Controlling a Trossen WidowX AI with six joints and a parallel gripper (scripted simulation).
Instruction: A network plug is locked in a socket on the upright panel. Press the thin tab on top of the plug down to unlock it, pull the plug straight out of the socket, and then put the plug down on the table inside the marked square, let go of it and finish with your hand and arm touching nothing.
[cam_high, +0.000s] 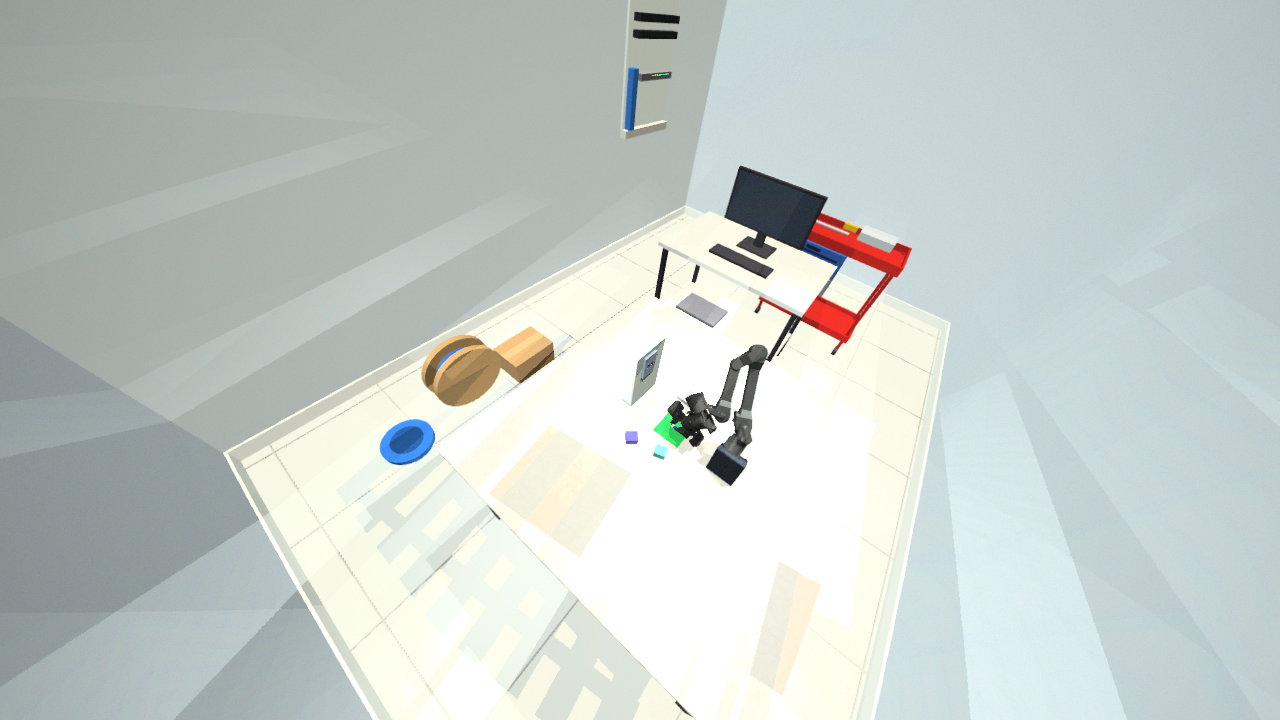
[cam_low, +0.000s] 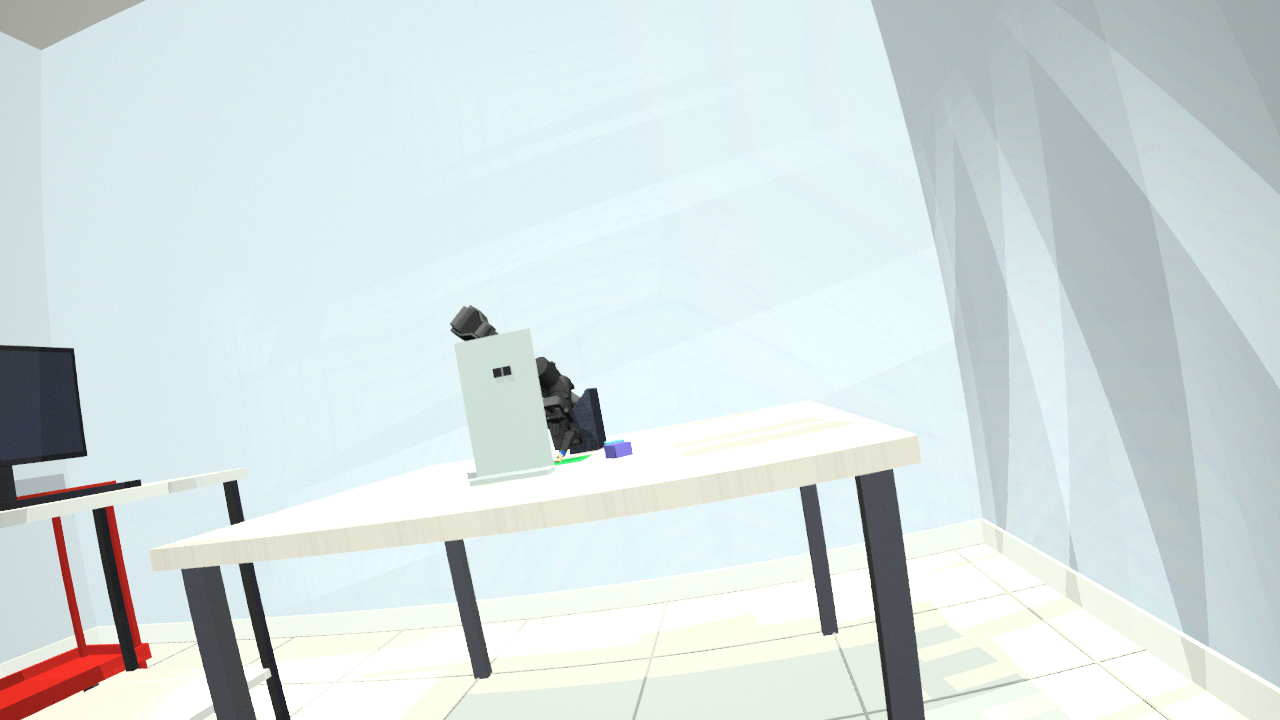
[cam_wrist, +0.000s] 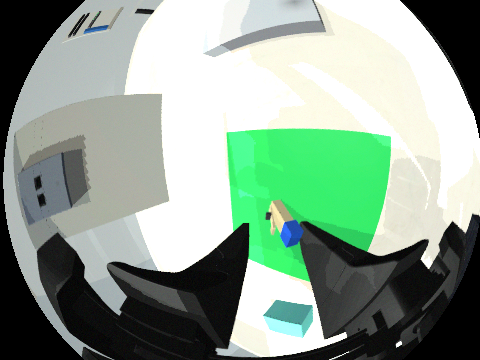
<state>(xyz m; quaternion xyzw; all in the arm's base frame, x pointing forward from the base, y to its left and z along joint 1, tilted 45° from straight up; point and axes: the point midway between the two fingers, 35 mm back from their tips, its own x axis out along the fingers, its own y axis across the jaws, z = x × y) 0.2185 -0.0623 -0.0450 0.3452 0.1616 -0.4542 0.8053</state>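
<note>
My gripper tip is 1 cm above the blue network plug. Round my gripper tip: upright panel: 20 cm ahead, 5 cm to the right, 11 cm above; green marked square: 1 cm behind, 2 cm below.
</note>
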